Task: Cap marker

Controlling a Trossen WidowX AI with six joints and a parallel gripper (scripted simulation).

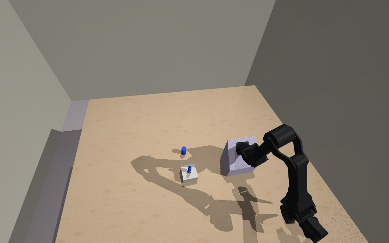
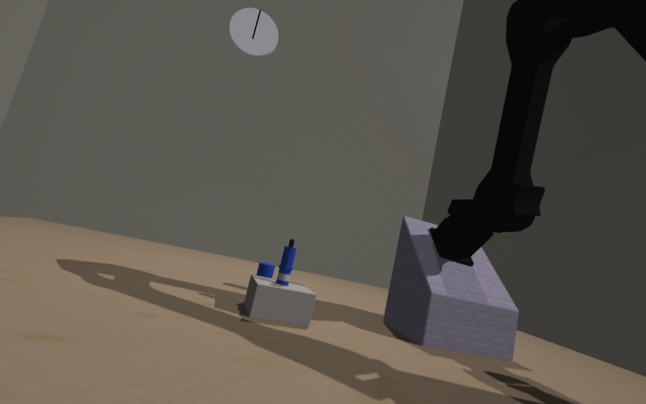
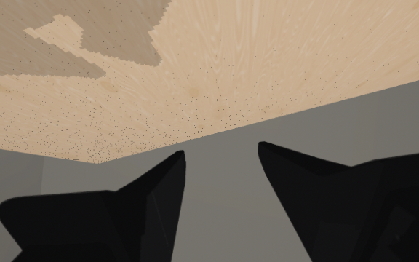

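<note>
The blue marker lies 48 cm ahead of my gripper tip, 28 cm to the right of it and 2 cm below it. Round my gripper tip: blue cap (49 cm ahead, 41 cm to the right, 7 cm below); then holder block (48 cm ahead, 28 cm to the right, 7 cm below).
</note>
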